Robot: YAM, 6 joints.
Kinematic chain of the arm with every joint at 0, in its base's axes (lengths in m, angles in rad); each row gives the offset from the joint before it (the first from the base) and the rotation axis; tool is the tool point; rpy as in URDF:
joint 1: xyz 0 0 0.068 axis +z
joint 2: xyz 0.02 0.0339 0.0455 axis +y
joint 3: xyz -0.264 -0.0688 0 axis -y
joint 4: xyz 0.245 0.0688 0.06 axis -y
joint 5: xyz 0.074 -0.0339 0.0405 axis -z
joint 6: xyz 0.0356 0 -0.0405 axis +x
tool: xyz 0 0 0 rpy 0 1.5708 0
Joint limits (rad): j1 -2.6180..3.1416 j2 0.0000..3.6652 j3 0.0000..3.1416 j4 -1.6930..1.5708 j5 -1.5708..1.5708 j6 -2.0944..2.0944
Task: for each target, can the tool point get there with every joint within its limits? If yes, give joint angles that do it. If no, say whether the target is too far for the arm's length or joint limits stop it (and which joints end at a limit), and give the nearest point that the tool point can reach.
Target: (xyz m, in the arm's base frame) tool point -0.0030 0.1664 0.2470
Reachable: yes | joints 1.7595 0.7022 0.3244 0.3531 0.9158 -0.0297
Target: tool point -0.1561 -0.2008 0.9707
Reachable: no: too far | nearest point -0.1136 -0.1461 0.7172 | short by 0.263 m
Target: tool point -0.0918 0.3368 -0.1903
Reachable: yes | joints 1.8910 3.1025 1.2178 1.2411 0.5585 1.4255
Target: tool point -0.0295 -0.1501 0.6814
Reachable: yes | joints 1.6012 1.2962 2.8031 0.7474 -1.2725 0.9089
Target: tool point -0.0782 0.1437 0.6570
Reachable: yes | joints 1.9084 1.5855 2.7383 -0.8282 -0.8277 0.9060
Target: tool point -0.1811 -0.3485 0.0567
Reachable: yes | joints -2.0034 2.5030 1.7356 -1.3878 0.5391 1.3330
